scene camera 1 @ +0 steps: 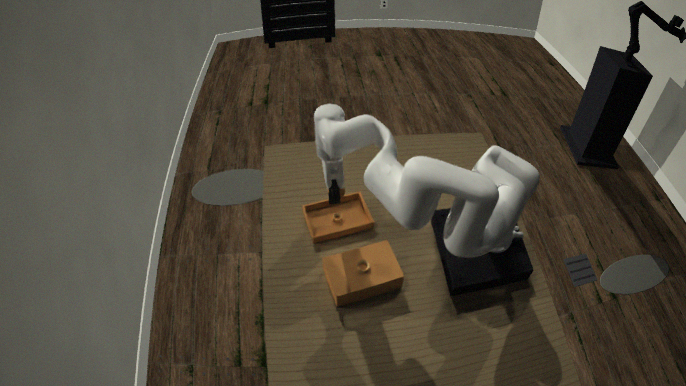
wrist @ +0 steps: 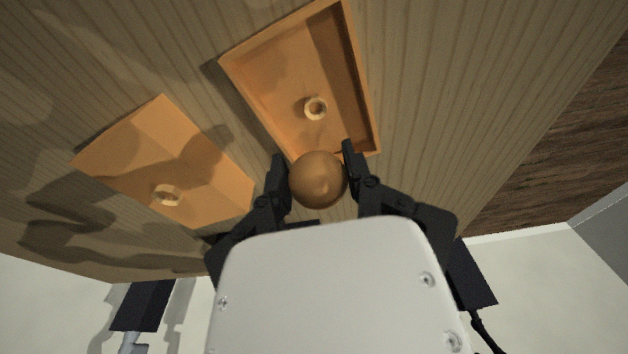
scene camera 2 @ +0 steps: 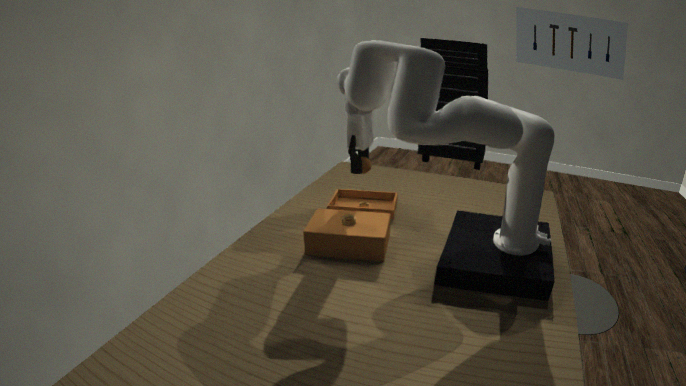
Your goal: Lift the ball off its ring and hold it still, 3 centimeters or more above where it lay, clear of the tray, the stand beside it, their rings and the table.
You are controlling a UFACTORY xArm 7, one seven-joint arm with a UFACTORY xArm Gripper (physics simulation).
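Frame: origin at the arm's base, x ahead, y left, z up, level; centimetres.
Seen in the pictures: gripper, fingertip midpoint: (scene camera 1: 333, 195) (wrist: 314, 159) (scene camera 2: 360, 170); arm's base, link origin: (scene camera 2: 516, 241).
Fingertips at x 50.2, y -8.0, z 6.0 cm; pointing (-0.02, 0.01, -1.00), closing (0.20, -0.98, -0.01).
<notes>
Offsets run from my fingertips to a thing's middle. "spot": to the spot under its first point. Level surfaces: height alone.
The orange-brown ball {dx -0.8, dy -0.2, dz +1.6 cm} (scene camera 2: 366, 165) (wrist: 318, 180) is between the two black fingers of my gripper (scene camera 1: 334, 200) (scene camera 2: 359, 167) (wrist: 314, 159), which is shut on it. In scene camera 1 the fingers mostly hide the ball. The ball hangs in the air, well above the orange tray {dx -0.9, dy -0.7, dz -10.3 cm} (scene camera 1: 345, 232) (scene camera 2: 365, 194) (wrist: 270, 65), with a visible gap below it in scene camera 2. The small ring {spot: dx +0.0, dy +0.3, dz -10.6 cm} (scene camera 1: 334, 219) (scene camera 2: 364, 204) (wrist: 315, 117) in the tray is bare. The orange stand (scene camera 1: 385, 255) (scene camera 2: 345, 245) (wrist: 165, 120) beside the tray bears another empty ring {spot: dx -9.0, dy +19.8, dz -5.2 cm} (scene camera 2: 348, 220) (wrist: 170, 203).
The wooden table {dz -11.7 cm} (scene camera 1: 300, 350) (scene camera 2: 225, 300) lies under the tray and stand. The arm's black base block (scene camera 1: 480, 272) (scene camera 2: 492, 280) stands to their right in both scene views. A black cabinet (scene camera 1: 298, 20) stands beyond the table on the floor.
</notes>
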